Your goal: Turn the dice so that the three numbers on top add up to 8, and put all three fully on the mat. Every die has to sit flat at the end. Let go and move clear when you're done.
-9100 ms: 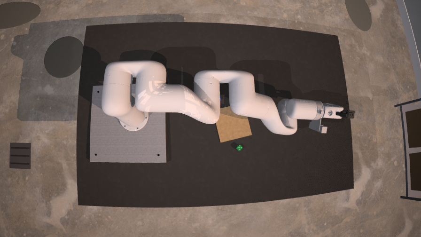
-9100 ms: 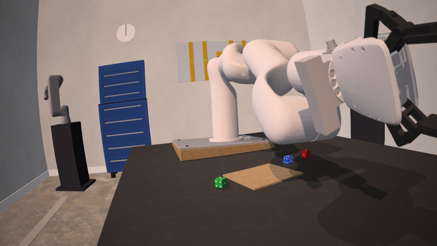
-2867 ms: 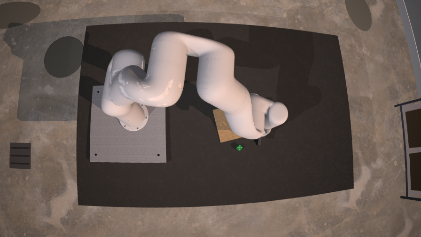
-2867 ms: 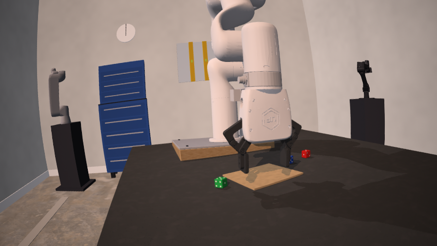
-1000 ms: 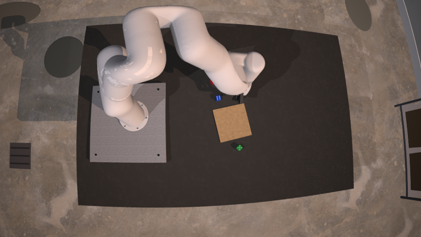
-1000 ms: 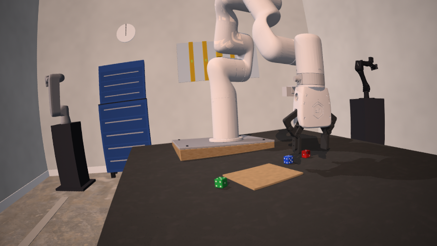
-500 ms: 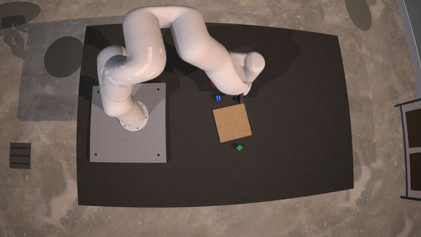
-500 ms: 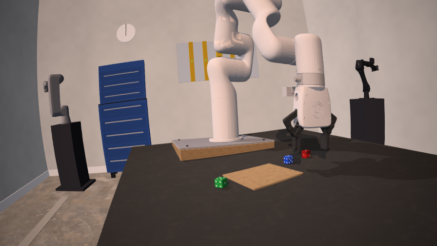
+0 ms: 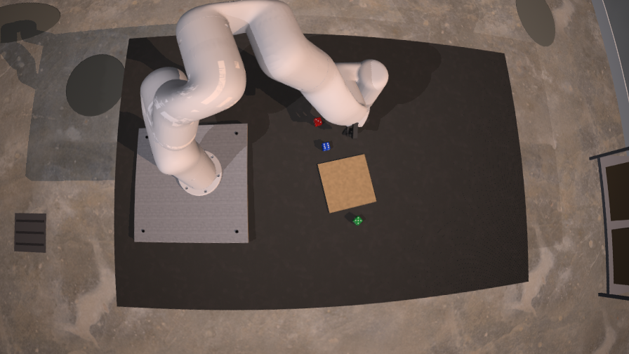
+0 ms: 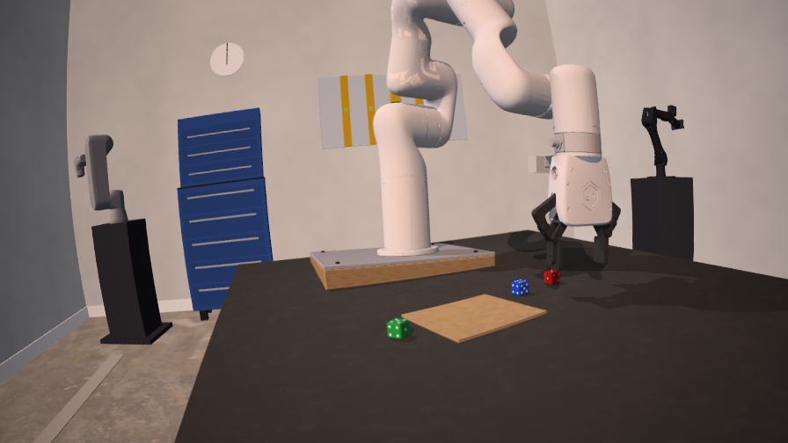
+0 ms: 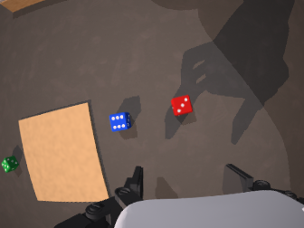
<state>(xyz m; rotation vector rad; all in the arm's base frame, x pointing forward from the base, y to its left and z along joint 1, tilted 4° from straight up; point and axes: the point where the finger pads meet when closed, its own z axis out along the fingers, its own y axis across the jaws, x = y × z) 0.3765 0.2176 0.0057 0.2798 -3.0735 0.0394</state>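
The red die is 80 mm behind my hand, 40 mm below it and 20 mm to the right of it. Also, from my hand: tan mat 180 mm to the right, 50 mm below, 30 mm ahead; green die 280 mm to the right, 70 mm ahead, 40 mm below; blue die 80 mm to the right, 40 mm below, 40 mm behind.
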